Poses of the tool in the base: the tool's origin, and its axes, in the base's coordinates. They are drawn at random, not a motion.
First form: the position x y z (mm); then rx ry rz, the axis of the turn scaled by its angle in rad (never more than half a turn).
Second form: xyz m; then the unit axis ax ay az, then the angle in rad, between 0 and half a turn. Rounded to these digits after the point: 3 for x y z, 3 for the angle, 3 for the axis.
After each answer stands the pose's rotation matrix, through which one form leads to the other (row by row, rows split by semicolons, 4 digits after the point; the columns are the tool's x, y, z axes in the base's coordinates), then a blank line. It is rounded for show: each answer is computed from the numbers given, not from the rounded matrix.
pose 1, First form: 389, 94, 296, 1.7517, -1.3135, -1.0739
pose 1, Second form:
0.389, 0.094, 0.296, 0.718, -0.539, -0.440, 2.439
0.1467 -0.3974 -0.9059; -0.9668 -0.2515 -0.0462; -0.2095 0.8825 -0.4211

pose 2, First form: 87, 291, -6, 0.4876, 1.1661, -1.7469
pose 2, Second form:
0.087, 0.291, -0.006, 0.226, 0.541, -0.810, 2.156
-0.4731 0.8651 0.1663; -0.4854 -0.0985 -0.8687; -0.7352 -0.4918 0.4665

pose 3, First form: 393, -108, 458, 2.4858, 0.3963, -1.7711
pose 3, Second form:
0.393, -0.108, 0.458, 0.808, 0.129, -0.575, 3.078
0.3053 0.2444 -0.9204; 0.1711 -0.9648 -0.1995; -0.9368 -0.0966 -0.3364

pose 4, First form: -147, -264, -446, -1.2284, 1.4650, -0.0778
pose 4, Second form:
-0.147, -0.264, -0.446, -0.642, 0.766, -0.041, 1.913
0.2146 -0.6184 0.7560; -0.6950 0.4472 0.5631; -0.6863 -0.6463 -0.3338

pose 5, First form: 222, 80, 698, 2.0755, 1.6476, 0.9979
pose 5, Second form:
0.222, 0.080, 0.698, 0.733, 0.582, 0.352, 2.832
0.0965 0.7251 0.6818; 0.9401 -0.2914 0.1768; 0.3268 0.6239 -0.7099

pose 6, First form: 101, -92, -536, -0.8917, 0.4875, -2.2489
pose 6, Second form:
0.101, -0.092, -0.536, -0.361, 0.198, -0.911, 2.468
-0.5489 0.4414 0.7098; -0.6957 -0.7120 -0.0953; 0.4633 -0.5461 0.6979

